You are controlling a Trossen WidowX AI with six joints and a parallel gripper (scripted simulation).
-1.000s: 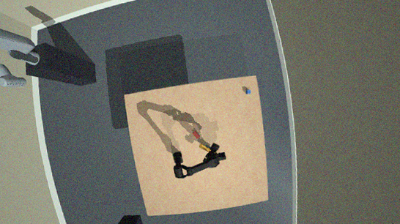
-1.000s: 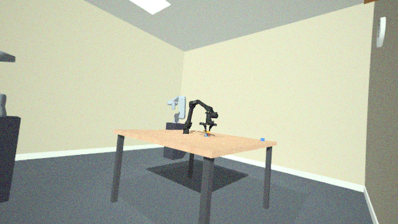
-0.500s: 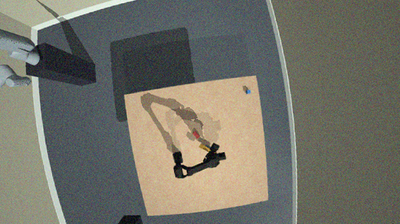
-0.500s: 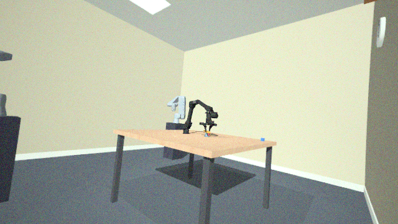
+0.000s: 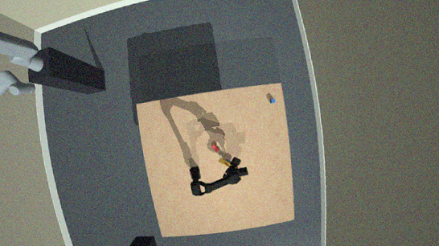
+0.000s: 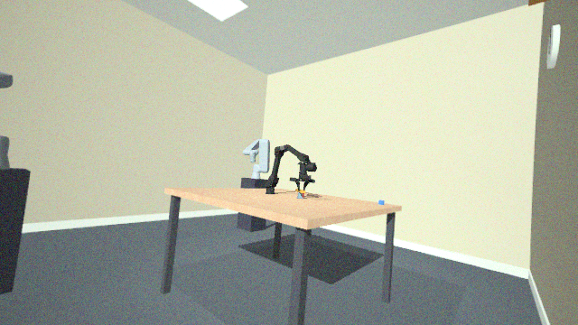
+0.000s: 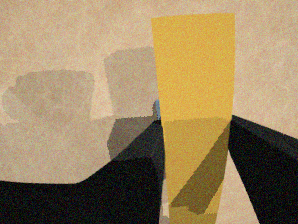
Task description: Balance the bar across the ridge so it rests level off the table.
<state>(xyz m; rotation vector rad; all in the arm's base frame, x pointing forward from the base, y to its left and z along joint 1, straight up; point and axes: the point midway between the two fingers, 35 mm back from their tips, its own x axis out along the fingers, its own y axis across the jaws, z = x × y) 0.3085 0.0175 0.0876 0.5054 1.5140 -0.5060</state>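
Right now the yellow bar is 20 mm to the left of my gripper tip and 20 mm behind it. Also, from my gripper tip: small blue cube: 480 mm to the left, 430 mm ahead, 40 mm below; then red block: 160 mm to the left, 110 mm behind, 40 mm below.
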